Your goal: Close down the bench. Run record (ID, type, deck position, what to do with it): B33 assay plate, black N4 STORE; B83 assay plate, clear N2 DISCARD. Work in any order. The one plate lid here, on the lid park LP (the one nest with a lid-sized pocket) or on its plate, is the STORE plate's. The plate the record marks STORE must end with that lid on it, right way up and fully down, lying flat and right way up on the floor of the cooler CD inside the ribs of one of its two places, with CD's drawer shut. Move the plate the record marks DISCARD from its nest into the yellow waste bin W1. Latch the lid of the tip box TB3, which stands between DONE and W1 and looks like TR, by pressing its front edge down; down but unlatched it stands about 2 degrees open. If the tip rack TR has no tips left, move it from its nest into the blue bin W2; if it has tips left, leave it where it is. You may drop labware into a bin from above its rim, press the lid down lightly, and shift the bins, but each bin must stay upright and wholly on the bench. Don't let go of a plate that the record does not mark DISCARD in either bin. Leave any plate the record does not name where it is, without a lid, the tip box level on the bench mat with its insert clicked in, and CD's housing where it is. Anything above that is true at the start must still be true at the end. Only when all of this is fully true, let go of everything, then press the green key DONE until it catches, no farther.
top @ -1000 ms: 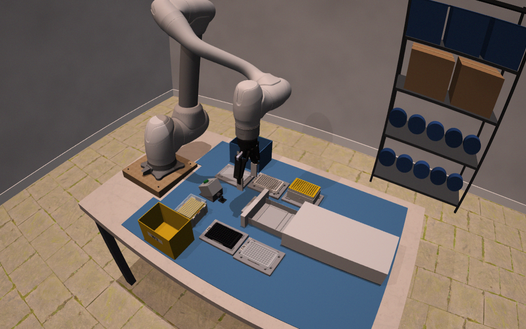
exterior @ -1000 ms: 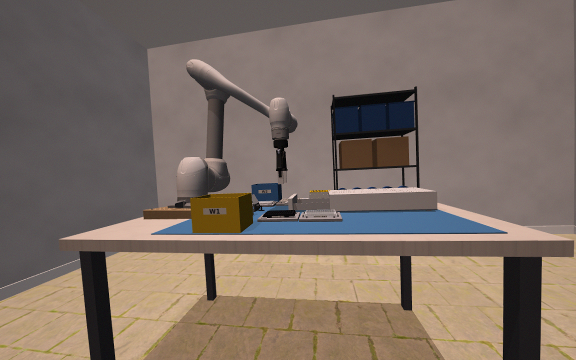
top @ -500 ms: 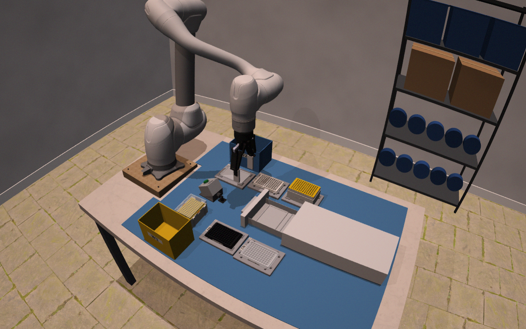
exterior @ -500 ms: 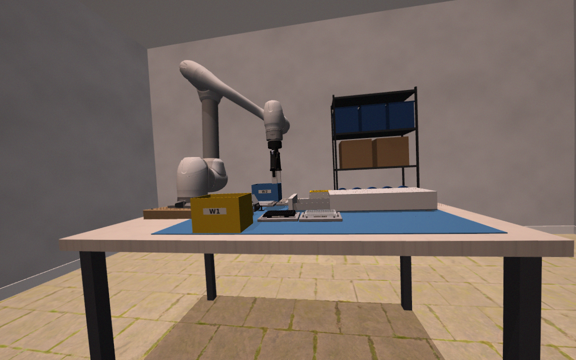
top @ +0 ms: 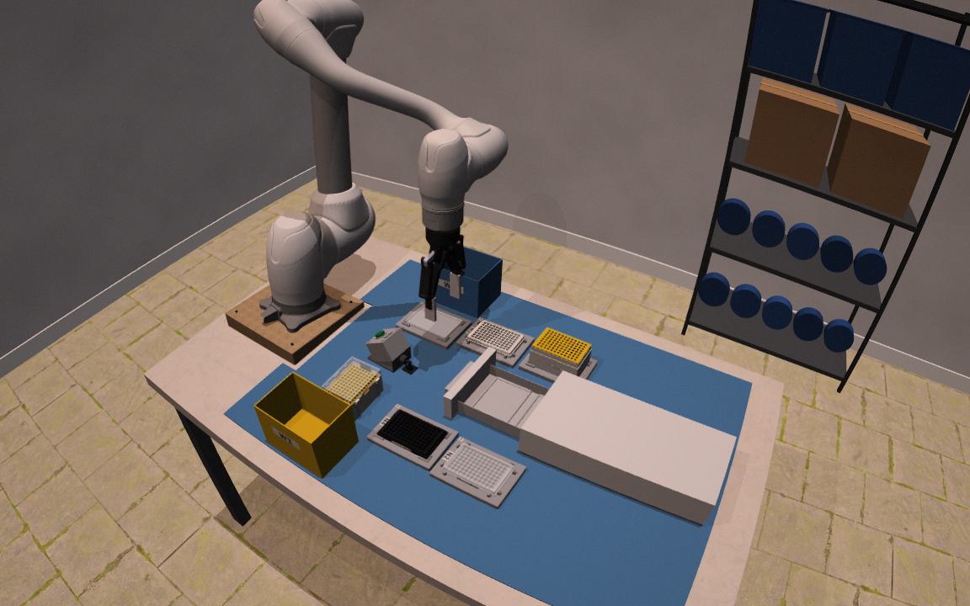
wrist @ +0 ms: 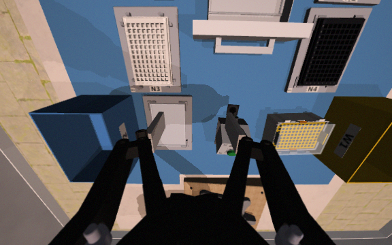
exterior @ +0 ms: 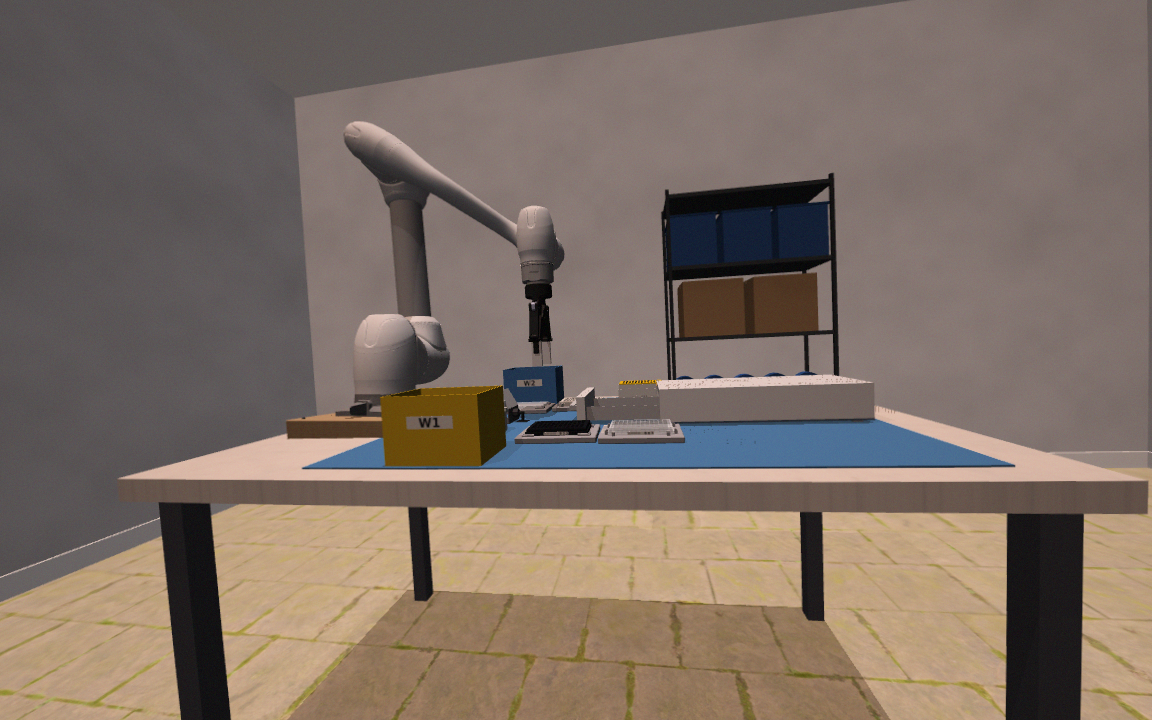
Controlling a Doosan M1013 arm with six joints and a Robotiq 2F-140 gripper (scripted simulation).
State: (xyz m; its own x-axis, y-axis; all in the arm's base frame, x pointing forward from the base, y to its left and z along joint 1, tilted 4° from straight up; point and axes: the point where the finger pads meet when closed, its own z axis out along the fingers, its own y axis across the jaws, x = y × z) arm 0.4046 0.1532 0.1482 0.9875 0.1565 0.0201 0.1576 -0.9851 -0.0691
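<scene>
Right now my hand is 15 cm above the clear plate lid, 9 cm past it and 6 cm to the right of it. Round my hand: lid park LP: 16 cm below, 9 cm behind, 6 cm to the left; white plate: 14 cm below, 11 cm to the left, 8 cm ahead; blue bin W2: 21 cm to the left, 12 cm below, 12 cm behind.
</scene>
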